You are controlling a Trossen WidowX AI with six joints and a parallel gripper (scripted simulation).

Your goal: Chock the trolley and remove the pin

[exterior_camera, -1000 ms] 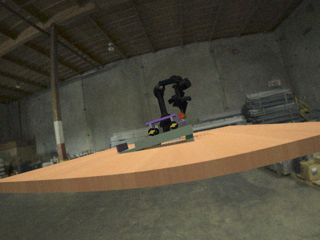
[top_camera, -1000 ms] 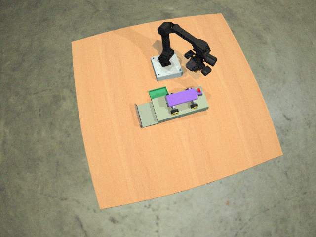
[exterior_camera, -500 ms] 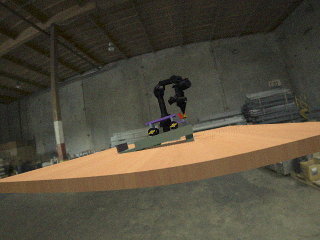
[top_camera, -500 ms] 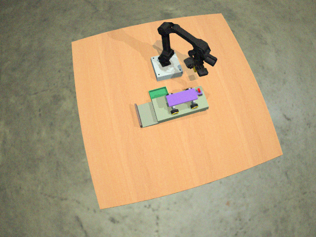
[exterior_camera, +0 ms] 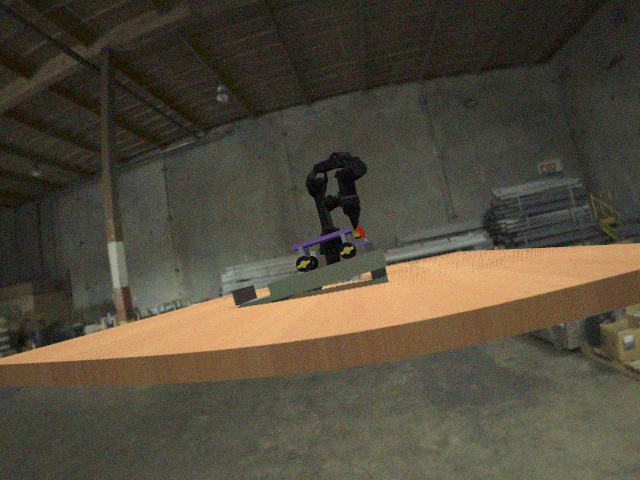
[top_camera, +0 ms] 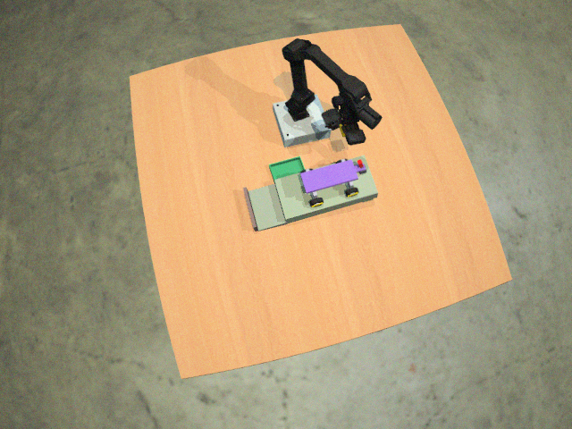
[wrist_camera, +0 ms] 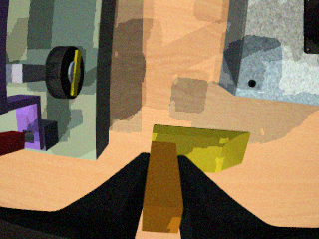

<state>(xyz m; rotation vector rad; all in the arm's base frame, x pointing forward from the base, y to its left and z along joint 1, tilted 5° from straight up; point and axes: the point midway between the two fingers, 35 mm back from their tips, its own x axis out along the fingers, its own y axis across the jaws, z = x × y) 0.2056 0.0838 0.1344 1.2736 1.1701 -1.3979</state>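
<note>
The red-headed stop pin is 12 cm ahead of my gripper tip and 4 cm below it. Round my gripper tip: yellow chock (2 cm behind, 1 cm to the left, 1 cm below); grey ramp (13 cm below, 12 cm to the right, 12 cm ahead); purple trolley (12 cm to the right, 12 cm ahead, 6 cm below).
</note>
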